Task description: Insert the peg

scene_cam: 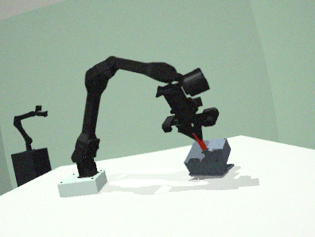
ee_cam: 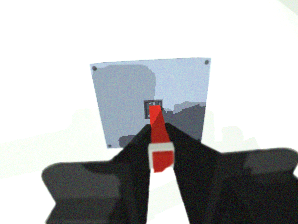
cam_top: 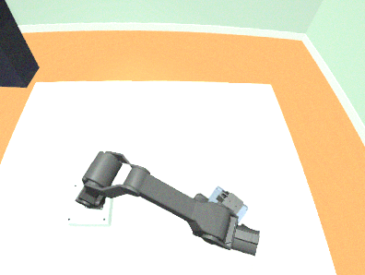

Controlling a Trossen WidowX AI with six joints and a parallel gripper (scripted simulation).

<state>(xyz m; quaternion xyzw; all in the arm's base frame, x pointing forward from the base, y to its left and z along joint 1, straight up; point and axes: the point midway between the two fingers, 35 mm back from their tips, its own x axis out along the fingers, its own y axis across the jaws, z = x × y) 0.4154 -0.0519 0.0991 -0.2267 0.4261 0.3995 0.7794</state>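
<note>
The sloped panel lies 20 mm ahead of my gripper tip, 30 mm to the left of it and 60 mm below it. From my gripper tip the other things lie so: red peg 10 mm behind, 10 mm to the right, 10 mm above.
</note>
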